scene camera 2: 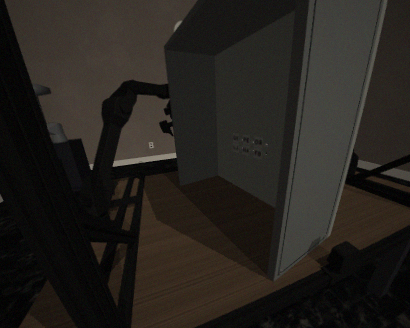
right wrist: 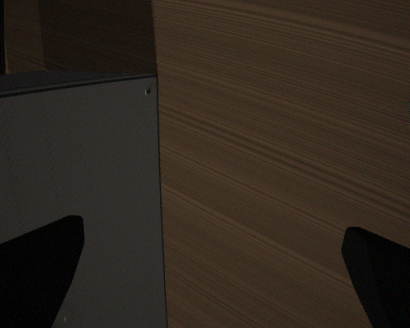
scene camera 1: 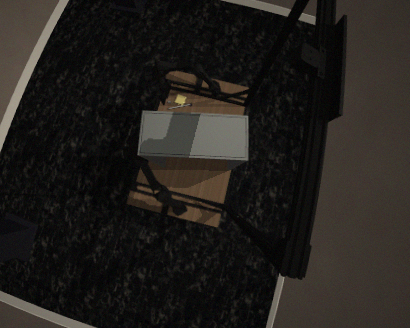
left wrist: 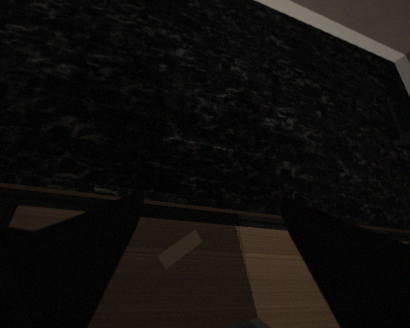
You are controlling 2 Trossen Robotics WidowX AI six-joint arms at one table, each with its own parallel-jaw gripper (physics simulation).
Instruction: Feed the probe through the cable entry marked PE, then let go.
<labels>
tan block: left wrist 173, 253; not seen in scene camera 2 (hidden by a grey cabinet); not seen in the right wrist view (out of frame); not seen in scene camera 1 (hidden by a grey cabinet)
</labels>
